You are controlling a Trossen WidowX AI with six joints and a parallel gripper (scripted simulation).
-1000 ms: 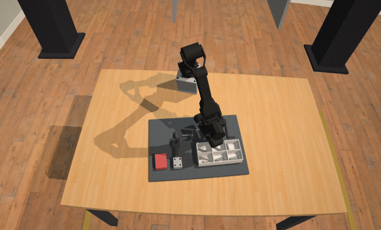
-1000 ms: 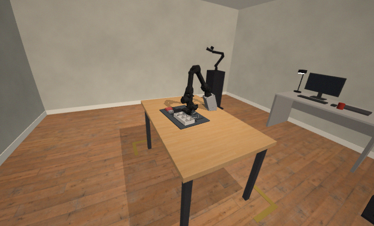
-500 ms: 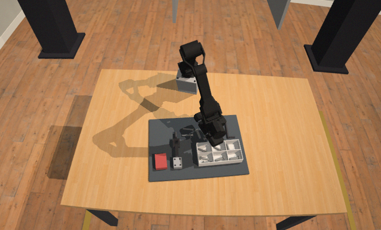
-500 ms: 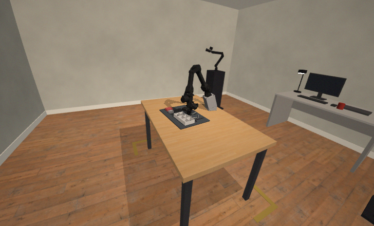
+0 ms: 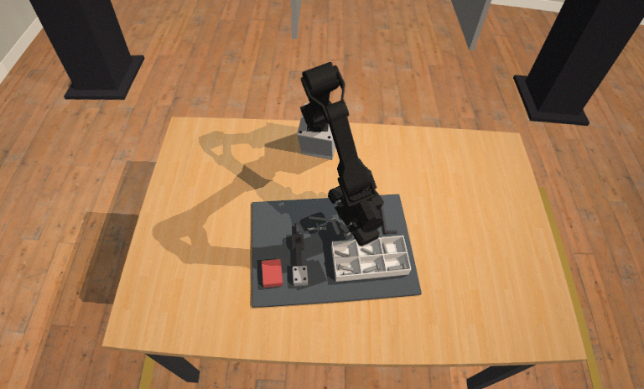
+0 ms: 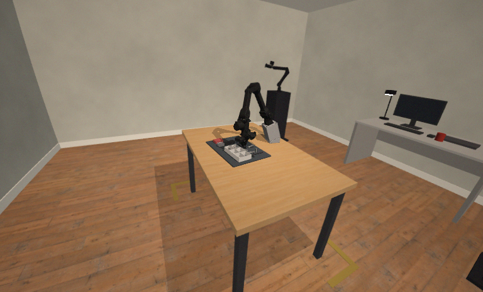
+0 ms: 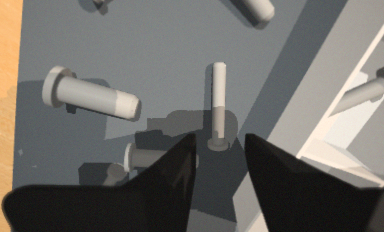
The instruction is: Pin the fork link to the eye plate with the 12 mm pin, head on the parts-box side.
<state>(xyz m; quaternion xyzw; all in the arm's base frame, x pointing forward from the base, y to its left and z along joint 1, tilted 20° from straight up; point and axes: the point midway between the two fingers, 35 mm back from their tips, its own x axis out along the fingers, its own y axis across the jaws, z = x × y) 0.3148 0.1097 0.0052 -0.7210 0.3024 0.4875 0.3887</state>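
My hand is 2 cm past the pale pin, 4 cm to the left of it and 6 cm above it. Round my hand: dark eye plate bar 7 cm ahead, 15 cm to the right, 5 cm below; then long black bar 4 cm behind, 12 cm to the left, 6 cm below; then white parts box 9 cm ahead, 6 cm to the left, 5 cm below.
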